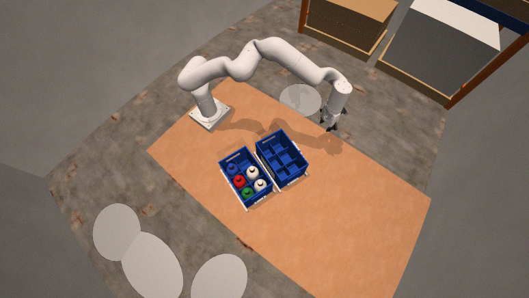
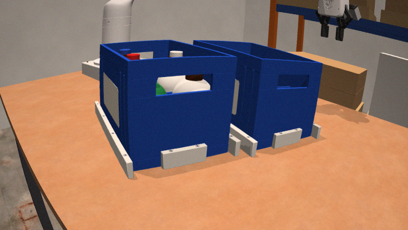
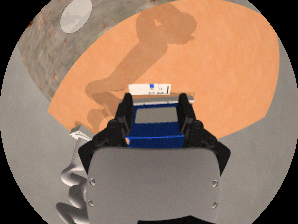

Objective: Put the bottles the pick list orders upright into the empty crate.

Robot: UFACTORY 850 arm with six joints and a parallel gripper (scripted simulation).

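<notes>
My gripper is now 55 cm to the left of the green bottle, 16 cm above it and 15 cm past it. From my hand the other things lie so: white-label bottle 43 cm to the right, 21 cm behind, 16 cm below; pick list 25 cm below, 12 cm to the right, 9 cm behind; red bottle 52 cm to the right, 24 cm behind, 16 cm below.
</notes>
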